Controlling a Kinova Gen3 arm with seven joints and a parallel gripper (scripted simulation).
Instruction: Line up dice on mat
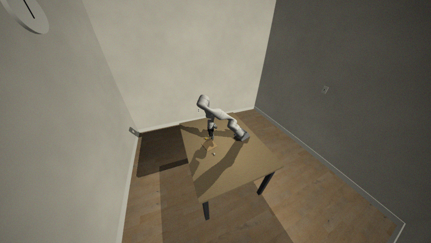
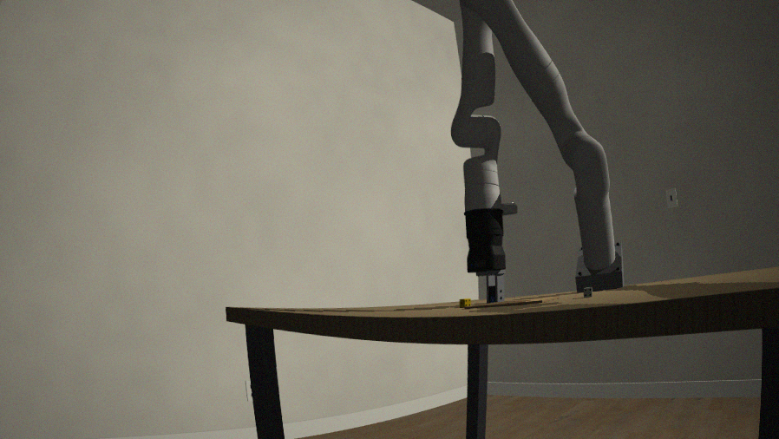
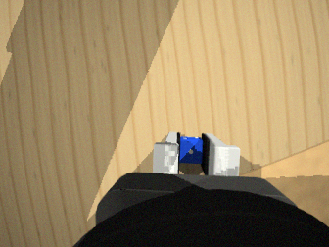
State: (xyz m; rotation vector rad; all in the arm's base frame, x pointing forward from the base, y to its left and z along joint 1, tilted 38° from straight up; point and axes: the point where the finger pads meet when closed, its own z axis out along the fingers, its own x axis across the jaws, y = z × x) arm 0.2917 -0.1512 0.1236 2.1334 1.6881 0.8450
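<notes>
My hand is 80 mm short of the tan mat, 100 mm to the right of it and 20 mm above it. Also, from my hand: white die: 80 mm ahead, 250 mm to the left, 10 mm below; blue die: 10 mm below; yellow die: 90 mm ahead, 10 mm to the right, 10 mm below.
</notes>
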